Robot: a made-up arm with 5 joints.
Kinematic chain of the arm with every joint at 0, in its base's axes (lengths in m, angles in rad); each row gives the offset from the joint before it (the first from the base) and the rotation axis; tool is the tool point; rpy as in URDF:
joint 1: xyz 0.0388 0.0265 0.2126 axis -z
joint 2: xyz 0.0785 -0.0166 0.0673 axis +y
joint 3: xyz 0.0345 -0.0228 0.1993 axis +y
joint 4: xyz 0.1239 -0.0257 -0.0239 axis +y
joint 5: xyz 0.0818 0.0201 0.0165 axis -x
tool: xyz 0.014 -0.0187 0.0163 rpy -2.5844 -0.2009 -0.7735
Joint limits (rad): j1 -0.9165..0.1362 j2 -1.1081..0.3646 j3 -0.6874..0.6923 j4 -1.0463..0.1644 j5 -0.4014..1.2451
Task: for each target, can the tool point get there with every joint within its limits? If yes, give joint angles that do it. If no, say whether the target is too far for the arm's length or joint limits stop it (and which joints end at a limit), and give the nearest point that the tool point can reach.
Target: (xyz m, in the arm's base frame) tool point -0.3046 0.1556 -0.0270
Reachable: no: joint limits stop it (at a limit: joint 1, joint 2, joint 3, joint 4) | nearest point -0.1571 0.0132 0.5152 | short by 0.580 m
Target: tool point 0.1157 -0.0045 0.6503
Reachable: yes | joints -0.1875 -0.4228 -0.4987 -0.7676 0.8609
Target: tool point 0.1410 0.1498 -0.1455
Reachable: no: joint limits stop it (at a limit: joint 1, joint 2, joint 3, joint 4, joint 5) | nearest point 0.2621 0.2049 0.2524 | short by 0.420 m
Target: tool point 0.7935 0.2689 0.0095
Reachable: no: too far | nearest point 0.3884 0.1388 0.3204 | short by 0.527 m
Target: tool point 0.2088 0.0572 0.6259
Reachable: yes | joints -0.4721 -0.4308 -0.1574 -0.3628 0.6518
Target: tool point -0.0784 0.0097 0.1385
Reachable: no: joint limits stop it (at a limit: joint 2, joint 3, joint 4) | nearest point -0.1566 -0.0015 0.5147 | short by 0.384 m
